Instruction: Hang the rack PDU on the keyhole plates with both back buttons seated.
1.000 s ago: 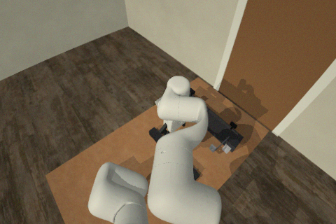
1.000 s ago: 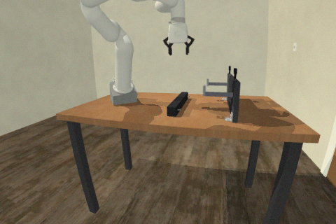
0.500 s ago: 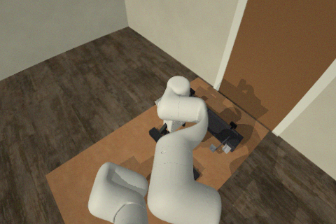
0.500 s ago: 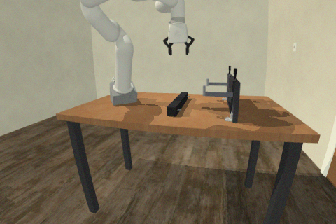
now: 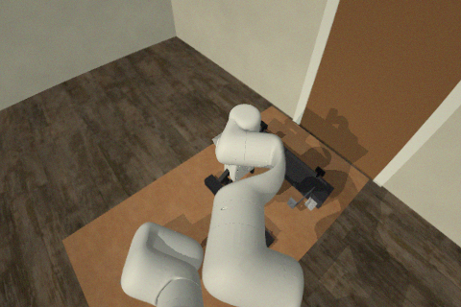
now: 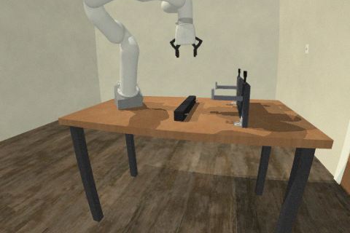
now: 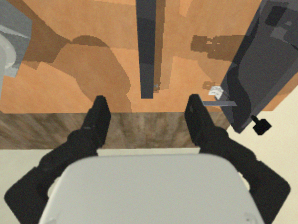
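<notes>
My hand is 20 mm short of the rack PDU and 270 mm above it. Also, from my hand: dark upright panel (280 mm ahead, 30 mm to the left, 210 mm below).
</notes>
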